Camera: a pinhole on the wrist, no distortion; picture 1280 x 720 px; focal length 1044.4 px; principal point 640.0 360.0 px. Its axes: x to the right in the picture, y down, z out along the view. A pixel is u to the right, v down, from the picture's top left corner.
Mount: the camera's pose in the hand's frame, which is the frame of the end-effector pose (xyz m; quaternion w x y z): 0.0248 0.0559 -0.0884 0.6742 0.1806 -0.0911 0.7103
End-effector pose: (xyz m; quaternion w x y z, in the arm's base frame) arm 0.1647 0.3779 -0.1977 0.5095 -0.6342 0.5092 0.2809
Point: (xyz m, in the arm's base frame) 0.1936 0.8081 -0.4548
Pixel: 1118.3 379.0
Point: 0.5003 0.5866 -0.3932
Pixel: 387.0 128.5
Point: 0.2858 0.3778 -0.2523
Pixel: 105.0 149.0
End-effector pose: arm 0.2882 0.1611 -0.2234 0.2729 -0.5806 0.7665 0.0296
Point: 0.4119 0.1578 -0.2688
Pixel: 257.0 625.1
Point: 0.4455 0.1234 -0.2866
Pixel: 184.7 474.5
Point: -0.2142 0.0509 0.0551
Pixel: behind the camera
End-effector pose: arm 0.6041 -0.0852 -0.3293 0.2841 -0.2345 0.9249 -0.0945
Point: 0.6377 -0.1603 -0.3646
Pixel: 274.5 484.4
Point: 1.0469 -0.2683 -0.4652
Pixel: outside the picture
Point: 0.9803 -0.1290 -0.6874
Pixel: 841.7 686.2
